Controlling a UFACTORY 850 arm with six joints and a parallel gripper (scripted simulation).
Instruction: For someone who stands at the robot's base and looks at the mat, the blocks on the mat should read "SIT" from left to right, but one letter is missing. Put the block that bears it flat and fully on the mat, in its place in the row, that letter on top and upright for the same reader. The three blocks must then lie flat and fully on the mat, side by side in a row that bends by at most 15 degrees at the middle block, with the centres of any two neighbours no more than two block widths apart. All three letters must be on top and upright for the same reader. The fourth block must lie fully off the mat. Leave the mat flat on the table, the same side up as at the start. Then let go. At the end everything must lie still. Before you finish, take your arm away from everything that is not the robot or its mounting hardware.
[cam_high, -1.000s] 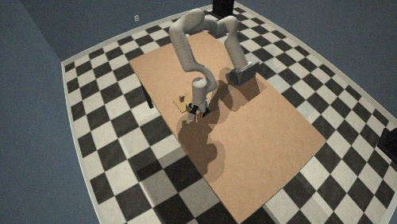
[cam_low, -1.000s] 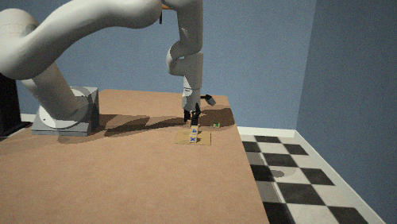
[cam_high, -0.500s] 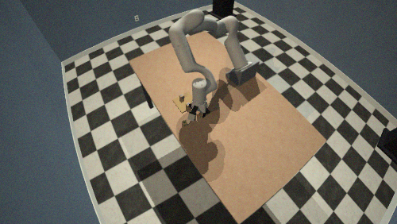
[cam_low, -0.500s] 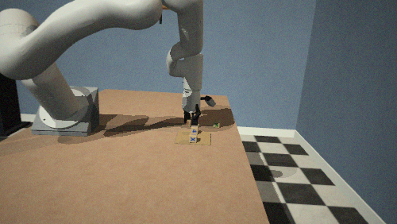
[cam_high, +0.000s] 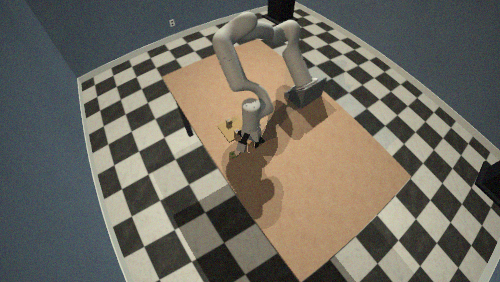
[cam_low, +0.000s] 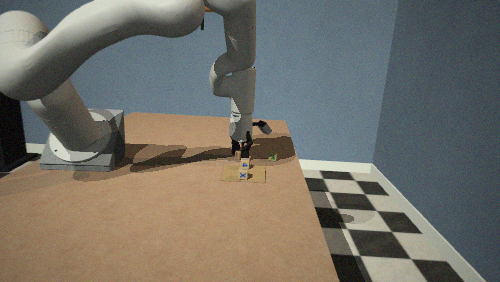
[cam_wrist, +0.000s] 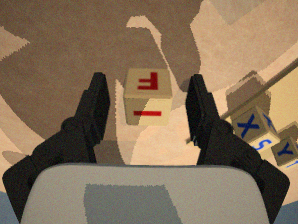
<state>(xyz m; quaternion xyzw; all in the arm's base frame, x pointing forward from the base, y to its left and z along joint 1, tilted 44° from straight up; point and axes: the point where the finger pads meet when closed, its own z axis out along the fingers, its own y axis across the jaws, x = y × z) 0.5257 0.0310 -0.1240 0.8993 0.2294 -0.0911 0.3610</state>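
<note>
The tan mat is 10 mm ahead of my hand, 150 mm to the right of it and 20 mm below it.
</note>
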